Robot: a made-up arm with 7 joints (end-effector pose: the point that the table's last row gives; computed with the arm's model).
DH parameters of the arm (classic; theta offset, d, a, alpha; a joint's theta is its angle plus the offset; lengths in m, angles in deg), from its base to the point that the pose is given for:
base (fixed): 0 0 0 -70
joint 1: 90 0 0 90
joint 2: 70 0 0 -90
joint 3: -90 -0.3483 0.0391 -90
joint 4: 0 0 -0.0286 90
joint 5: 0 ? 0 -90
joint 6: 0 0 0 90
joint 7: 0 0 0 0
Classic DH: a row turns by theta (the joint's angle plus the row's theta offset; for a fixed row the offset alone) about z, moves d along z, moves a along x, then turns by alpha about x.
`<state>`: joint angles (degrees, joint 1 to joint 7).
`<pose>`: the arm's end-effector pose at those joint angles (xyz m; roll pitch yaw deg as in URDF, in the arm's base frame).
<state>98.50 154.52 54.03 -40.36 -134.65 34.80 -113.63</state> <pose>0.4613 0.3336 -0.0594 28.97 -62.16 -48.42</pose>
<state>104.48 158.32 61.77 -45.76 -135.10 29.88 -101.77</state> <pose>0.4702 0.2899 -0.1215 -11.80 -62.22 -8.10</pose>
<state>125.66 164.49 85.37 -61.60 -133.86 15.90 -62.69</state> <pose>0.4198 0.1984 -0.2730 -56.05 -12.37 49.79</pose>
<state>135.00 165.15 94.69 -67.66 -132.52 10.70 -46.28</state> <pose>0.3830 0.1812 -0.3113 -54.53 10.99 63.79</pose>
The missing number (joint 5, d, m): -0.2359
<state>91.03 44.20 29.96 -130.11 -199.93 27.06 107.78</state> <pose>-0.1540 0.2555 -0.1235 45.86 41.42 -131.93</pose>
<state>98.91 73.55 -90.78 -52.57 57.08 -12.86 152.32</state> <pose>-0.4676 0.2461 0.1706 85.06 -49.10 99.03</pose>
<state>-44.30 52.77 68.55 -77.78 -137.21 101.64 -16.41</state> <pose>0.2265 0.4428 0.0610 89.82 -33.23 104.46</pose>
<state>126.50 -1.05 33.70 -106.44 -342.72 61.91 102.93</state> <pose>-0.4109 0.0216 0.0303 44.55 -74.65 135.90</pose>
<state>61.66 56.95 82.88 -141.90 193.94 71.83 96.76</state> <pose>-0.0059 0.2673 0.0629 -109.56 73.65 -9.07</pose>
